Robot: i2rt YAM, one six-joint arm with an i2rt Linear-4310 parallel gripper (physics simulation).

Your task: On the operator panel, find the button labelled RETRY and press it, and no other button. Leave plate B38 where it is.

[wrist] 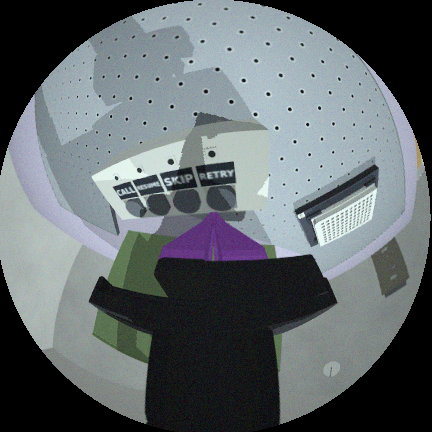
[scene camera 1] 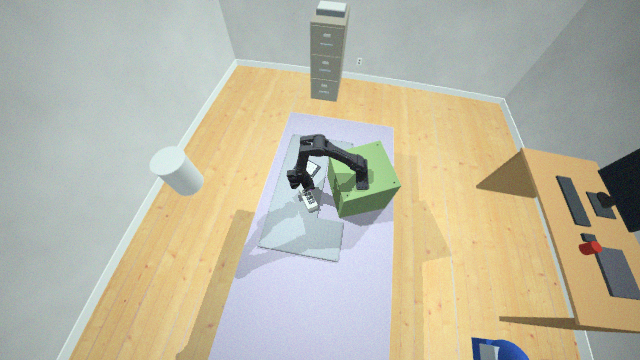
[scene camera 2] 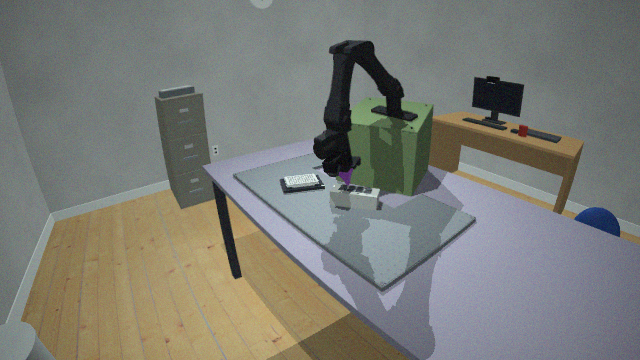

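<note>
The white operator panel has round dark buttons in a row, labelled CALL, RESUME, SKIP and RETRY in the wrist view. The RETRY button is at the right end, below its label, and is partly shaded. My gripper is shut and empty. Its purple fingertips point down close to the panel's edge at the RETRY end. In the wrist view they show just below that button; contact cannot be told. A white plate lies in a black holder; no B38 marking is readable.
The panel and holder stand on a grey perforated board on the lilac table. A green box carrying the arm's base stands beside the board.
</note>
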